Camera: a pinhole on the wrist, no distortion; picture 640 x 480 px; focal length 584.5 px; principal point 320.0 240.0 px. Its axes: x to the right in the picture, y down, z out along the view. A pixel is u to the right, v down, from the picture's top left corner.
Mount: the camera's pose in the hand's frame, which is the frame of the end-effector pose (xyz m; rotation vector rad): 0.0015 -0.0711 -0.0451 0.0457 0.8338 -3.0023
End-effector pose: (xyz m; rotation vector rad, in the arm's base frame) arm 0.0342 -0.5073 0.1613 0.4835 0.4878 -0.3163
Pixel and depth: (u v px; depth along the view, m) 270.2 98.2 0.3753
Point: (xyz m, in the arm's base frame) 0.0986 -0.8339 0.3331
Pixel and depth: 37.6 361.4 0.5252
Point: 0.2015 -1.0962 0.1534
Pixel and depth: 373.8 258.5 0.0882
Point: -0.0098 -0.6207 0.1444
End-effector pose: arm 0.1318 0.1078 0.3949 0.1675 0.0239 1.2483
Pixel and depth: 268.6 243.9 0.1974
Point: 0.3137 0.0543 0.4940
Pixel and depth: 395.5 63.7 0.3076
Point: 0.2877 -0.0137 0.6317
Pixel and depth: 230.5 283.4 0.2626
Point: 0.3718 0.0548 0.5355
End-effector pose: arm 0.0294 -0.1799 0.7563 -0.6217 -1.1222 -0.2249
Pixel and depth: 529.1 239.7 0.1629
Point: -0.1410 -0.2619 0.7839
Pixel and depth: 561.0 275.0 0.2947
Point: -0.2869 -0.2813 0.7842
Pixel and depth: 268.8 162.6 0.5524
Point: -0.4523 -0.1461 1.0249
